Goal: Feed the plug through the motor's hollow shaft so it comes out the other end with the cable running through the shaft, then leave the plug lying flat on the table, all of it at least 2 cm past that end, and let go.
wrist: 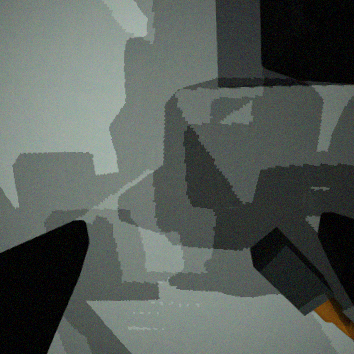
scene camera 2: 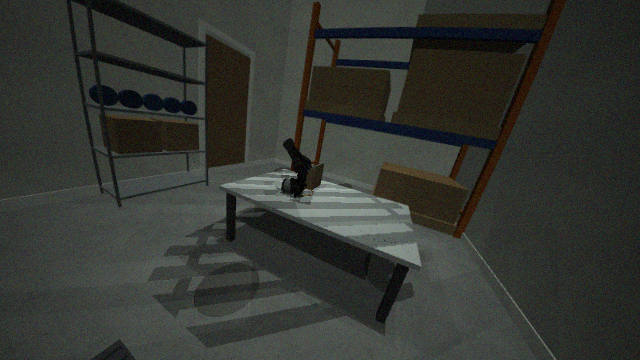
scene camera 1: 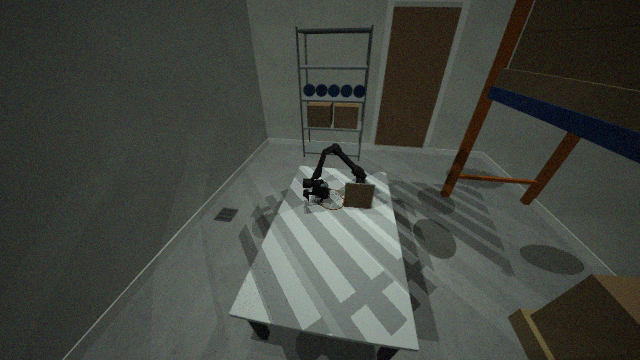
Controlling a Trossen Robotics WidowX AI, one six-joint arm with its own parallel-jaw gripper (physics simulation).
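Places are measured from the arm's base along level axes (x ahead, y left, z up), in centimetres.
Where they show: gripper, fingertip midpoint: [wrist: 203, 228] [scene camera 2: 296, 196] [scene camera 1: 314, 201]; arm's base at its link origin: [scene camera 2: 310, 170] [scene camera 1: 360, 186].
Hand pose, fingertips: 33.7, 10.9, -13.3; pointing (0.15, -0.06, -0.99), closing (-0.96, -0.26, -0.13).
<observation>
Each offset is from my fingertips to the top centre of the thing, as dx, dy, dz. Level surfaces: height alone.
The plug @(-3.7, +0.9, +0.6) [wrist: 292, 272] is a dark block with an orange cable [wrist: 332, 315] [scene camera 1: 332, 209] [scene camera 2: 310, 194] at its rear. In the wrist view it lies at the lower right, slanted, its front end toward the upper left. My gripper [wrist: 203, 228] [scene camera 1: 312, 196] [scene camera 2: 299, 194] is open and empty, low over the table, with the plug close to its right finger and not gripped. The motor @(-4.1, -11.2, +9.4) [wrist: 307, 40] [scene camera 1: 307, 183] [scene camera 2: 287, 186] is a dark body beside the gripper, at the upper right in the wrist view. Its shaft opening cannot be made out.
A brown upright panel or box [scene camera 1: 359, 195] [scene camera 2: 315, 176] stands on the table @(dz -0.8) [scene camera 1: 345, 320] [scene camera 2: 395, 252] near the arm's base. The orange cable loops between it and the gripper. Striped shadows cross the tabletop. A metal shelf rack [scene camera 1: 334, 67] stands behind the table.
</observation>
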